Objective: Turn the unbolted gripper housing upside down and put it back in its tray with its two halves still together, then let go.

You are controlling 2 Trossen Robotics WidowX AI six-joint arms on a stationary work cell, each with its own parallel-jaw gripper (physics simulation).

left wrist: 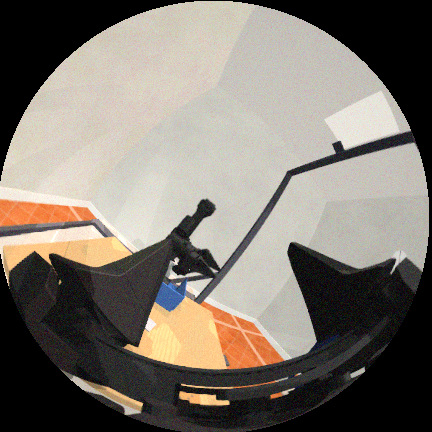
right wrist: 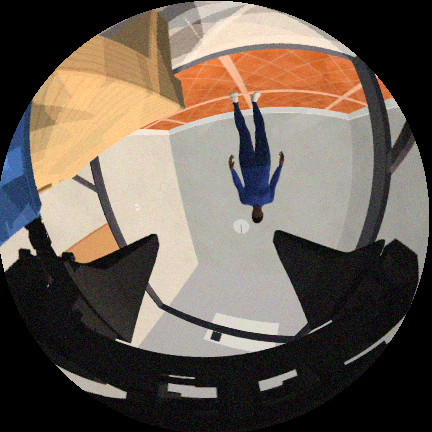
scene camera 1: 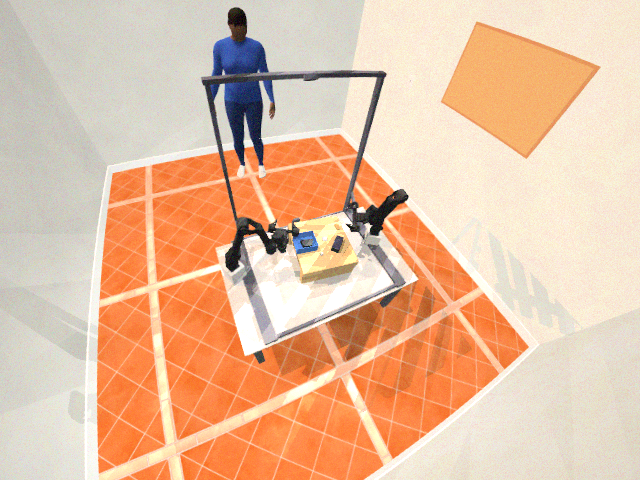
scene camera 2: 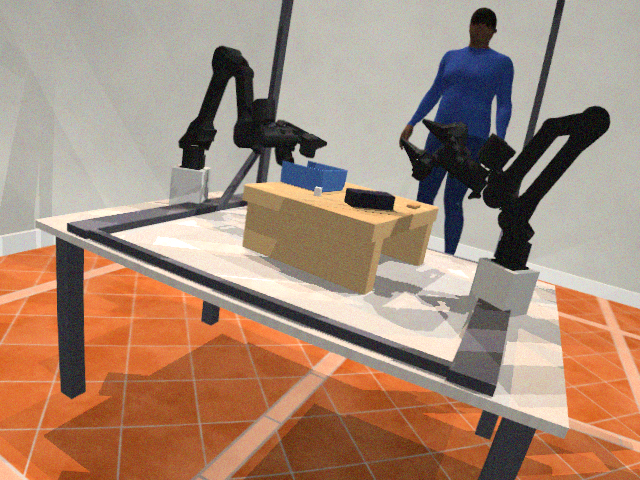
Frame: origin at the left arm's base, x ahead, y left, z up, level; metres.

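Seen in the pictures: left gripper, fingertip midpoint: (left wrist: 232, 247) (scene camera 1: 345, 216) (scene camera 2: 412, 129); right gripper, fingertip midpoint: (left wrist: 217, 272) (right wrist: 217, 238) (scene camera 1: 284, 219); left arm's base, link origin: (scene camera 1: 374, 232) (scene camera 2: 509, 264); right arm's base, link origin: (scene camera 1: 232, 266) (scene camera 2: 192, 167).
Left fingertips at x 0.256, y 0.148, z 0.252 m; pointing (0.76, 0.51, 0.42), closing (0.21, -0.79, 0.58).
Note:
Offsets run from my left fingertips to a thing's top centre. Level surfaces: height alone.
The dark gripper housing {dx +0.199, dy +0.123, dz -0.159 m} (scene camera 1: 307, 242) lies inside the blue tray {dx +0.213, dy +0.121, dz -0.139 m} (scene camera 1: 305, 235) (scene camera 2: 329, 179) in scene camera 1; which face is up and how its halves sit are too small to tell. The tray's walls hide it in scene camera 2. The tray also shows in the left wrist view (left wrist: 170, 299) and the right wrist view (right wrist: 15, 170). My right gripper (scene camera 1: 284, 225) (scene camera 2: 310, 142) (right wrist: 217, 238) is open and empty, above and beside the tray. My left gripper (scene camera 1: 352, 217) (scene camera 2: 413, 133) (left wrist: 232, 247) is open and empty, raised off the right side of the wooden stand.
The wooden stand (scene camera 1: 328, 271) (scene camera 2: 310, 253) carries the tray, a black block {dx +0.009, dy +0.079, dz -0.161 m} (scene camera 1: 337, 243) (scene camera 2: 369, 199), a small white piece {dx +0.097, dy +0.171, dz -0.176 m} (scene camera 1: 321, 253) (scene camera 2: 317, 191) and a small brown piece {dx +0.022, dy -0.079, dz -0.188 m} (scene camera 2: 413, 206). A dark frame (scene camera 1: 294, 76) rises over the white table {dz -0.359 m} (scene camera 1: 247, 338). A person (scene camera 1: 241, 67) (scene camera 2: 475, 87) stands behind.

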